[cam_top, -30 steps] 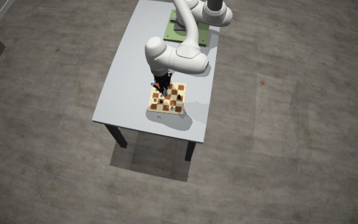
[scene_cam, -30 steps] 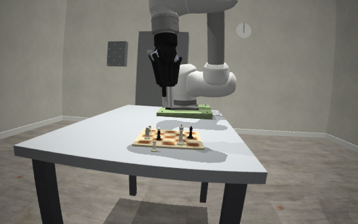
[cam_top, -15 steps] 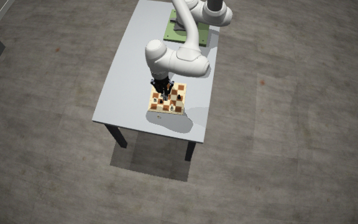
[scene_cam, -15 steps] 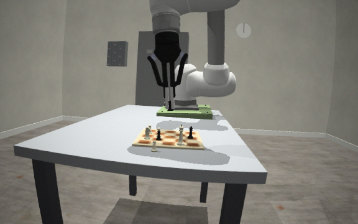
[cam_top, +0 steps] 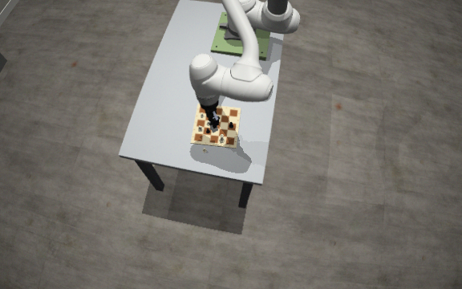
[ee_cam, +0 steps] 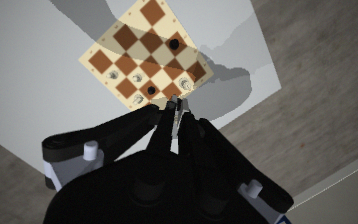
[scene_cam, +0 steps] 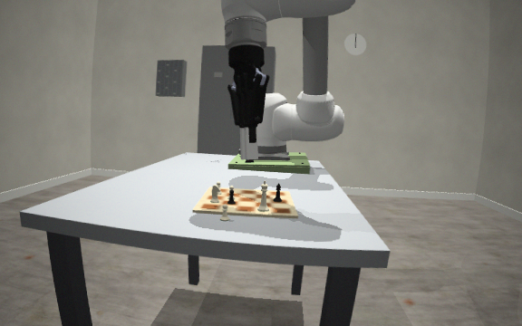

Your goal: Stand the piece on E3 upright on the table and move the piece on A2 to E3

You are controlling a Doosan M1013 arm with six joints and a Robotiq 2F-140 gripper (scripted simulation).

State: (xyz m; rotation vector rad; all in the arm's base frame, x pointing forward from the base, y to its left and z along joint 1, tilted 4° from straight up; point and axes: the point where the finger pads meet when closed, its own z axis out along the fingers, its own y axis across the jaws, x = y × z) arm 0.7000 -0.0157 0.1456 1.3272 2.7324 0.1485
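The chessboard is 14 cm below my hand and 8 cm behind it.
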